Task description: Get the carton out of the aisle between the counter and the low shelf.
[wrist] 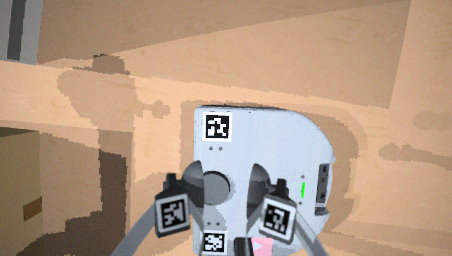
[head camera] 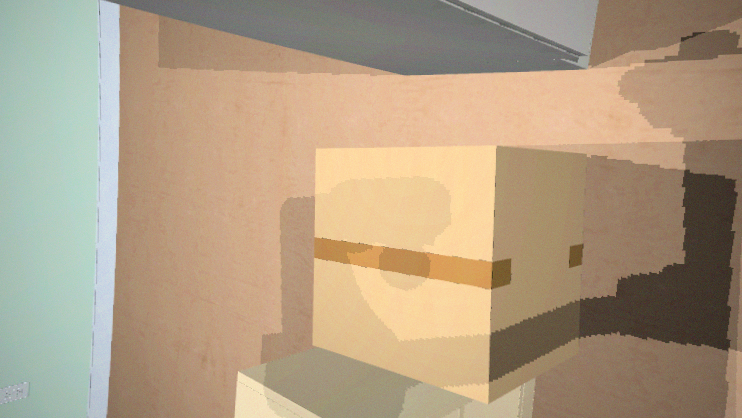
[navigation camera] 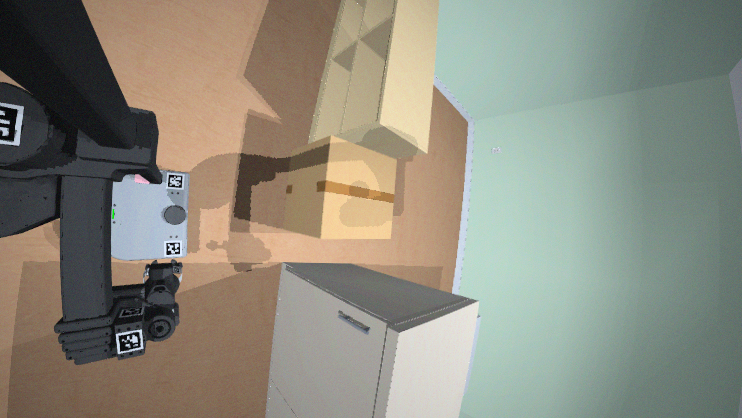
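Where they show: robot's base at its link origin: (navigation camera: 174,213).
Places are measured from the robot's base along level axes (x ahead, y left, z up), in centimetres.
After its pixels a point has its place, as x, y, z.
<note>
The carton (head camera: 405,306) {73.3, 22.7, 40.7} (navigation camera: 358,228) {74.0, -4.0, 40.6} is a tan box with a brown tape strip. It stands upright on the floor between the low shelf (head camera: 321,381) {87.2, 37.8, 50.9} (navigation camera: 410,67) {85.2, 76.8, 61.0} and the counter (head camera: 311,41) {92.0, -32.1, 47.3} (navigation camera: 327,337) {44.8, -41.7, 59.1}. It is close beside the shelf's end; I cannot tell if they touch. A strip of floor shows between the carton and the counter. Part of the carton (wrist: 17,170) shows at the left edge of the wrist view. My gripper (navigation camera: 163,263) {-2.2, -12.5, 46.3} (wrist: 225,180) {-2.2, -12.5, 46.3} is open with nothing between its fingers. It hangs beside and above my base, apart from the carton.
My base (navigation camera: 145,233) {-9.3, -7.0, 16.0} (wrist: 270,145) stands on the floor short of the carton, on the left in the navigation view. The arm is folded in over it. A green wall (head camera: 46,181) {287.3, -7.7, 30.1} (navigation camera: 597,233) {287.2, -8.0, 144.9} with a pale skirting board (head camera: 106,207) {287.7, 4.8, 5.1} (navigation camera: 462,223) {286.0, -7.2, 2.7} stands beyond the carton.
</note>
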